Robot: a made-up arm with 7 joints.
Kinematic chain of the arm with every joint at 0, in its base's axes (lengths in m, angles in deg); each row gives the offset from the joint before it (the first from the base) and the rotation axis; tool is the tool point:
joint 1: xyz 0 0 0 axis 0 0.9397 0.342
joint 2: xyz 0 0 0 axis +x
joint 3: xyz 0 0 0 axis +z
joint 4: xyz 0.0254 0 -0.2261 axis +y
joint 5: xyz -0.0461 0 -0.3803 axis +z
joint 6: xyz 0 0 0 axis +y
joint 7: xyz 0 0 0 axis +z
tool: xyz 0 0 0
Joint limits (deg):
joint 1: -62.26..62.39
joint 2: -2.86..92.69
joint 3: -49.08..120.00
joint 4: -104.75..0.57
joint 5: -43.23..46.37
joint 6: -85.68..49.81
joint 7: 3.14..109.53
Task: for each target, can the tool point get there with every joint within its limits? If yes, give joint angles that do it. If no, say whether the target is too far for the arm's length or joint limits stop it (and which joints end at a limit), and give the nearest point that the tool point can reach.
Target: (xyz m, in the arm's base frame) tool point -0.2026 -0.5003 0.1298
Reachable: no: joint limits stop it (at a limit: joint 1, joint 2, joint 3, joint 4) | nearest point 0.1600 -0.4021 0.0830 | short by 0.379 m
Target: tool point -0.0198 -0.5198 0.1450
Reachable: no: joint limits stop it (at a limit: joint 1, joint 2, joint 3, joint 4) | nearest point 0.1600 -0.4021 0.0830 | short by 0.224 m
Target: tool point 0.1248 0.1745 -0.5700
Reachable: yes | joints -10.23 5.50 82.05 -21.74 -12.59 -7.41 44.08
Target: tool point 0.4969 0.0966 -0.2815
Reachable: yes | joints -28.58 21.18 -3.07 -51.52 -22.98 23.47 60.35
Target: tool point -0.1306 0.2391 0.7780
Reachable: no: too far | nearest point -0.0434 0.2255 0.4392 | short by 0.350 m
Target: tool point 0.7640 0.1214 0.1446
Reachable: no: too far | nearest point 0.5654 0.1068 0.0735 | short by 0.211 m
